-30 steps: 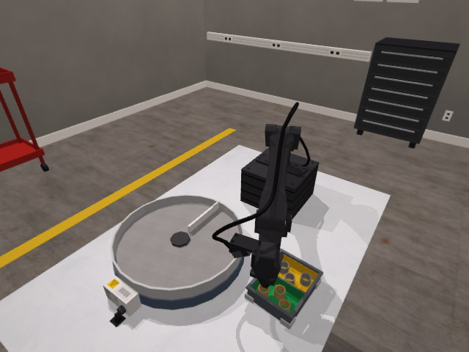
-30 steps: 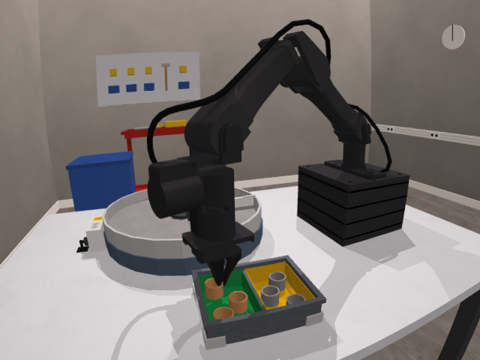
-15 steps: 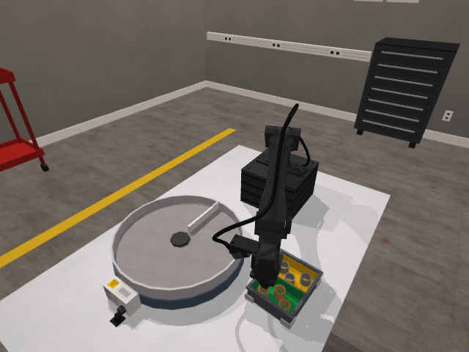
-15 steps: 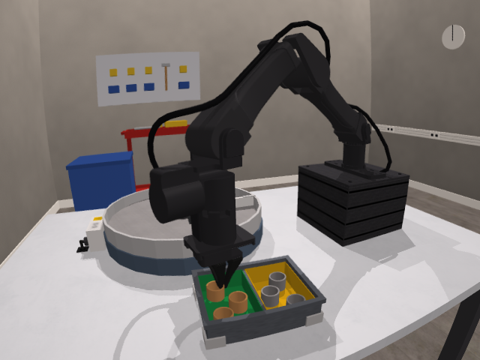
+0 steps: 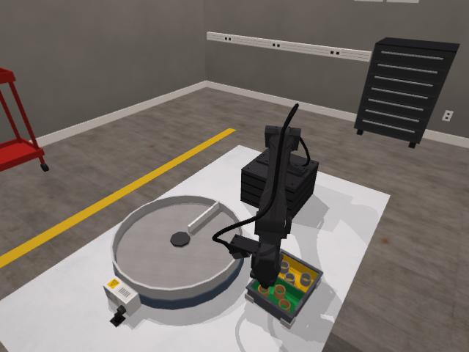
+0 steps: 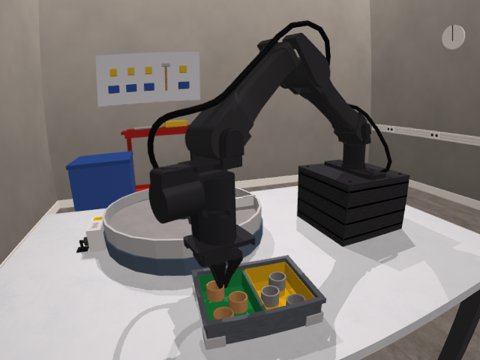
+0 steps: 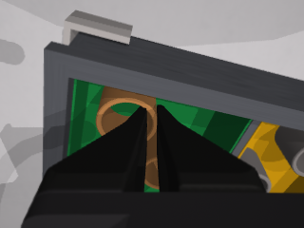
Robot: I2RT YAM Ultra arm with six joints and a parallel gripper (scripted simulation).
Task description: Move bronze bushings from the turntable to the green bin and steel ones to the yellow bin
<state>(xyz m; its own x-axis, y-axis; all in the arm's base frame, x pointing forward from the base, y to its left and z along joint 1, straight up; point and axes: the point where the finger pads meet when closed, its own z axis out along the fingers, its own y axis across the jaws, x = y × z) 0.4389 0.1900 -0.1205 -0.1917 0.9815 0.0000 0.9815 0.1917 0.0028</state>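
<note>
The green bin is 40 mm to the left of my hand and 20 mm below it. The rest, counted from my hand: dark grey tray 40 mm to the left, 40 mm behind, 10 mm below; then turntable 310 mm to the right, 20 mm ahead, 20 mm above; then yellow bin 90 mm behind, 50 mm to the left, 20 mm below.
</note>
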